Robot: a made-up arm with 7 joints. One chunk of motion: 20 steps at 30 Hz.
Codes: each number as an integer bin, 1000 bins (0 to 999) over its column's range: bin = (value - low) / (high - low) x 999, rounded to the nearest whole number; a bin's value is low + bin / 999 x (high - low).
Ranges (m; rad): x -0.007..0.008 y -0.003..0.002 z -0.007..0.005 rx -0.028..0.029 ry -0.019..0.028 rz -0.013..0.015
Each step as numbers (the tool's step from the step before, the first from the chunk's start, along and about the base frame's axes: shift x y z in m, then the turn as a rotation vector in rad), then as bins.
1 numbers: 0.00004 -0.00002 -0.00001 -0.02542 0.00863 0.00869
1 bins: 469 595 582 45 587 774
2 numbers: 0.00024 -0.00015 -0.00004 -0.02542 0.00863 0.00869
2 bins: 482 569 579 45 587 774
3 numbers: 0.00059 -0.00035 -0.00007 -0.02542 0.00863 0.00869
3 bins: 505 529 577 45 587 774
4 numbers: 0.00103 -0.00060 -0.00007 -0.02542 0.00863 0.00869
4 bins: 535 480 577 45 587 774
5 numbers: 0.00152 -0.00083 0.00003 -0.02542 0.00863 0.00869
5 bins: 567 434 585 45 587 774
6 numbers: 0.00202 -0.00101 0.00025 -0.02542 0.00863 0.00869
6 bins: 601 398 604 45 587 774
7 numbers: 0.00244 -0.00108 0.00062 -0.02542 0.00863 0.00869
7 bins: 629 384 634 45 587 774
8 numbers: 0.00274 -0.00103 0.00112 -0.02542 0.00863 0.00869
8 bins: 649 394 676 45 587 774
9 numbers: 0.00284 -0.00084 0.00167 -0.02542 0.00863 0.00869
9 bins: 655 432 722 45 587 774
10 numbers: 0.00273 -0.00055 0.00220 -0.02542 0.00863 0.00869
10 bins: 648 490 766 45 587 774
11 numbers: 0.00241 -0.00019 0.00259 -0.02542 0.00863 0.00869
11 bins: 627 561 798 45 587 774
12 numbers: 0.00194 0.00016 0.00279 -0.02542 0.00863 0.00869
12 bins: 595 631 815 45 587 774
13 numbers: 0.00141 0.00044 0.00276 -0.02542 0.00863 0.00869
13 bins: 560 687 813 45 587 774
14 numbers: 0.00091 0.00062 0.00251 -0.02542 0.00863 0.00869
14 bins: 527 723 792 45 587 774
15 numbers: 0.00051 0.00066 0.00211 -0.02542 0.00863 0.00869
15 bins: 500 731 758 45 587 774
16 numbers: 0.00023 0.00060 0.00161 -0.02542 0.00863 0.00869
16 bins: 482 719 717 45 587 774
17 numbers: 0.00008 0.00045 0.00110 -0.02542 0.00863 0.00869
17 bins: 472 689 674 45 587 774
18 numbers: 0.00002 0.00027 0.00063 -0.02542 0.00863 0.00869
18 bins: 468 653 635 45 587 774
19 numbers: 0.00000 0.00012 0.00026 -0.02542 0.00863 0.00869
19 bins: 466 623 604 45 587 774
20 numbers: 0.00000 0.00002 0.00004 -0.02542 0.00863 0.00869
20 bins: 466 603 586 45 587 774
